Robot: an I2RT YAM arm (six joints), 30 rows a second.
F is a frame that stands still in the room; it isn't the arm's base.
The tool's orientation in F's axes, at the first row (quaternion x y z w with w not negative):
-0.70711, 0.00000, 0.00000, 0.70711
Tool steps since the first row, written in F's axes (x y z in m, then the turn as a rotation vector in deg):
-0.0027, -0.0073, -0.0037, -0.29, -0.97, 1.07
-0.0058, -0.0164, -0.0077, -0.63, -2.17, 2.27
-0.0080, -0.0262, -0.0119, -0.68, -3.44, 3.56
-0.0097, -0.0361, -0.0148, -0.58, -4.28, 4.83
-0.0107, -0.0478, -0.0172, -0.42, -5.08, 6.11
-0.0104, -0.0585, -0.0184, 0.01, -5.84, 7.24
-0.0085, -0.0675, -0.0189, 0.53, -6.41, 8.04
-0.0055, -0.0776, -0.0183, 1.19, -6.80, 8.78
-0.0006, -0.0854, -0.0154, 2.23, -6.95, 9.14
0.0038, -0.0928, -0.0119, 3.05, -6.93, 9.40
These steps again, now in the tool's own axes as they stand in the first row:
-0.0027, 0.0037, -0.0073, -0.29, -1.07, -0.97
-0.0058, 0.0077, -0.0164, -0.63, -2.27, -2.17
-0.0080, 0.0119, -0.0262, -0.68, -3.56, -3.44
-0.0097, 0.0148, -0.0361, -0.58, -4.83, -4.28
-0.0107, 0.0172, -0.0478, -0.42, -6.11, -5.08
-0.0104, 0.0184, -0.0585, 0.01, -7.24, -5.84
-0.0085, 0.0189, -0.0675, 0.53, -8.04, -6.41
-0.0055, 0.0183, -0.0776, 1.19, -8.78, -6.80
-0.0006, 0.0154, -0.0854, 2.23, -9.14, -6.95
0.0038, 0.0119, -0.0928, 3.05, -9.40, -6.93

